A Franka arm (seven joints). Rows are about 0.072 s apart.
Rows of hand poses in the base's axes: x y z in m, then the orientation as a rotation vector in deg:
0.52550, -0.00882, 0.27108, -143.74, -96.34, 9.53
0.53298, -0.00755, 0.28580, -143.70, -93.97, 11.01
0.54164, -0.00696, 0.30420, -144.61, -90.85, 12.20
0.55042, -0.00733, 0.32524, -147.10, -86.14, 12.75
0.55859, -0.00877, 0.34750, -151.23, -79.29, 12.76
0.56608, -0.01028, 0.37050, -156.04, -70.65, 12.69
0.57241, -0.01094, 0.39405, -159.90, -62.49, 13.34
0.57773, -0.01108, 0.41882, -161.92, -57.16, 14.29
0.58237, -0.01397, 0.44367, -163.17, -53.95, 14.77
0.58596, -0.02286, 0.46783, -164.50, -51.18, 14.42
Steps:
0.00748, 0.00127, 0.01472, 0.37, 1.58, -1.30
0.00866, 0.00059, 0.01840, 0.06, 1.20, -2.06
0.00878, -0.00037, 0.02104, -0.33, 0.57, -3.52
0.00817, -0.00144, 0.02226, -0.80, 0.02, -5.29
0.00749, -0.00151, 0.02300, -1.09, -0.07, -6.51
0.00633, -0.00066, 0.02355, -1.14, 0.42, -5.90
0.00532, -0.00014, 0.02477, -0.69, 0.68, -3.71
0.00464, -0.00289, 0.02485, -0.50, 0.31, -2.23
0.00359, -0.00889, 0.02416, -0.49, -0.29, -1.99

